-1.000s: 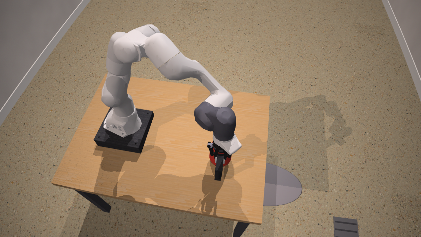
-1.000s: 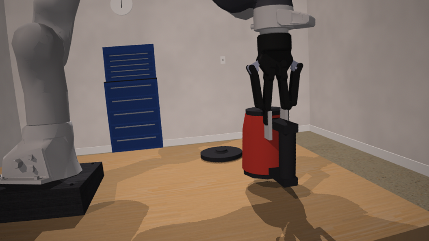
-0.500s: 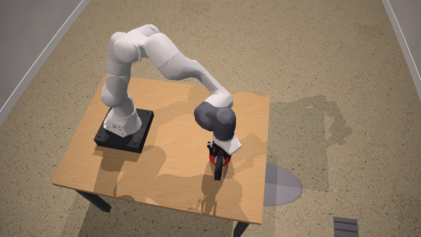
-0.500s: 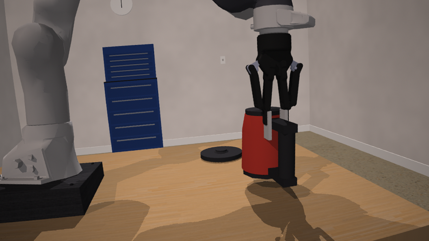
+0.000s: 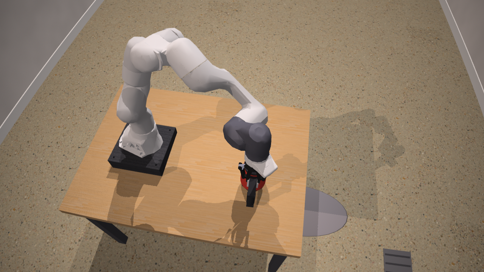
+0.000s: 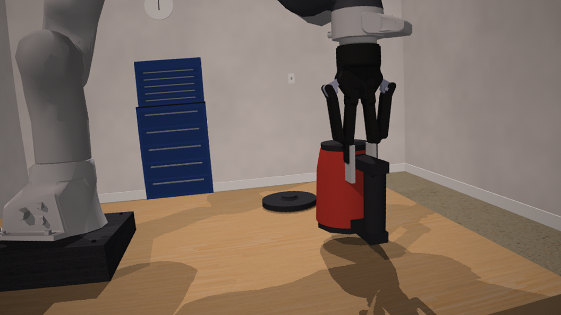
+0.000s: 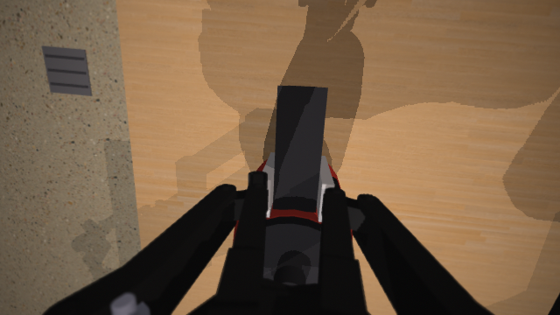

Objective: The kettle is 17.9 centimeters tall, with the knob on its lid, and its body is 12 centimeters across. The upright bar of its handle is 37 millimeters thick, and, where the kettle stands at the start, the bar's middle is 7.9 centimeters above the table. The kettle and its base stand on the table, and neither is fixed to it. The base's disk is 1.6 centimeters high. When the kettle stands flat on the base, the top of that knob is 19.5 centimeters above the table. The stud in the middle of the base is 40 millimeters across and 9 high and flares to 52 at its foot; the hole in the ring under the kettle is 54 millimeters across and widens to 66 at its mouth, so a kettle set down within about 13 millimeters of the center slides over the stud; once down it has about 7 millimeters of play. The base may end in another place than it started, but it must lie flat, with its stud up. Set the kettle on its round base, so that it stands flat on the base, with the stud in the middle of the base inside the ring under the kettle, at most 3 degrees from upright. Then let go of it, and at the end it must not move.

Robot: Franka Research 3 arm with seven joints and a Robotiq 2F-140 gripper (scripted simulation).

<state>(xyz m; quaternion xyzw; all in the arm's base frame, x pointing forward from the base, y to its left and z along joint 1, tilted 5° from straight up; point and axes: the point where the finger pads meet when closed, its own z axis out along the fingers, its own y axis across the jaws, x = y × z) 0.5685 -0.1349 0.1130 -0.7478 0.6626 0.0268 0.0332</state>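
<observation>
The kettle is 30 mm to the left of my hand and 50 mm below it. From my hand the other things lie so: round black base 90 mm behind, 370 mm to the left, 160 mm below.
</observation>
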